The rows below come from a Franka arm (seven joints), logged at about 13 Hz.
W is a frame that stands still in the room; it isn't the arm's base.
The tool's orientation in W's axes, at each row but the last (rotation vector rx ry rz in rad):
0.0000 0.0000 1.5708
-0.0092 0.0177 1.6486
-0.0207 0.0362 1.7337
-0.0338 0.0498 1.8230
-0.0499 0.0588 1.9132
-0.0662 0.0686 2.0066
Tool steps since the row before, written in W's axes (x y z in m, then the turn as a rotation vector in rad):
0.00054 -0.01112 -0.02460 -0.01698 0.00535 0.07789
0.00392 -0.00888 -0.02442 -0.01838 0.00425 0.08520
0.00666 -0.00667 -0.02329 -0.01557 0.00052 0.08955
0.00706 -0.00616 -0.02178 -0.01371 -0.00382 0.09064
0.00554 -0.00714 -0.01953 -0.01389 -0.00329 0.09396
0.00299 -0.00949 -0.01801 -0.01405 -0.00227 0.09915
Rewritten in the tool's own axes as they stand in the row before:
-0.01112 -0.00054 -0.02460 0.00535 0.01698 0.07789
-0.00875 -0.00336 -0.02455 0.00424 0.01851 0.08517
-0.00686 -0.00578 -0.02347 -0.00004 0.01640 0.08940
-0.00664 -0.00565 -0.02205 -0.00476 0.01569 0.09027
-0.00733 -0.00314 -0.01999 -0.00441 0.01574 0.09362
-0.00843 0.00096 -0.01874 -0.00383 0.01555 0.09888

